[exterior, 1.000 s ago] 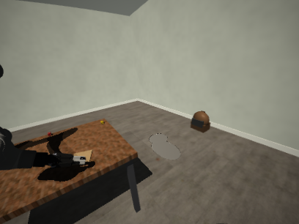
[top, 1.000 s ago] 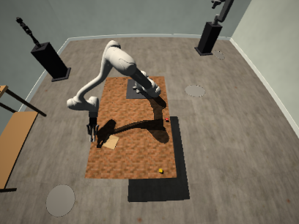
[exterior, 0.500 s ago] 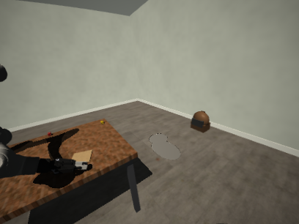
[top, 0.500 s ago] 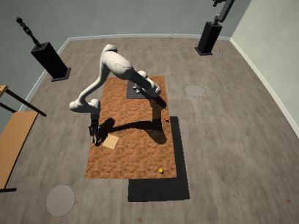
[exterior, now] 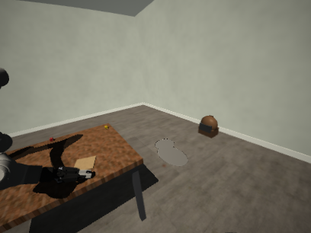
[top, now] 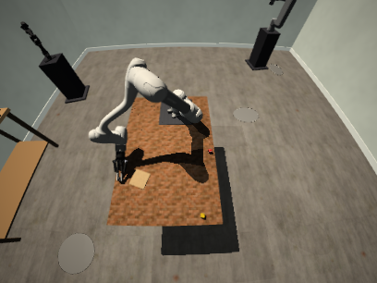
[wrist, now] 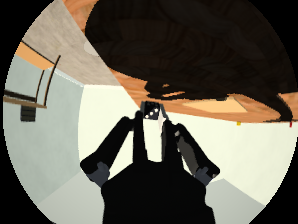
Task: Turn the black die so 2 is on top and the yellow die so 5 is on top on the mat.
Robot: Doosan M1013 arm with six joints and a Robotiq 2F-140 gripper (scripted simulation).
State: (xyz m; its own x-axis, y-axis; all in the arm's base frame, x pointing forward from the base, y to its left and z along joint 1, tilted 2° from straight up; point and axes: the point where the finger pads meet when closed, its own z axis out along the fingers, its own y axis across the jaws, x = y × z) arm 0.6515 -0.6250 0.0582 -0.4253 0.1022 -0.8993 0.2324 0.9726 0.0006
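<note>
Now: the black die 20 mm ahead of my hand and 10 mm below it. Round my hand: yellow die 420 mm ahead, 620 mm to the left, 30 mm below; then tan mat 40 mm ahead, 160 mm to the left, 40 mm below; then red die 100 mm behind, 830 mm to the left, 30 mm below.
</note>
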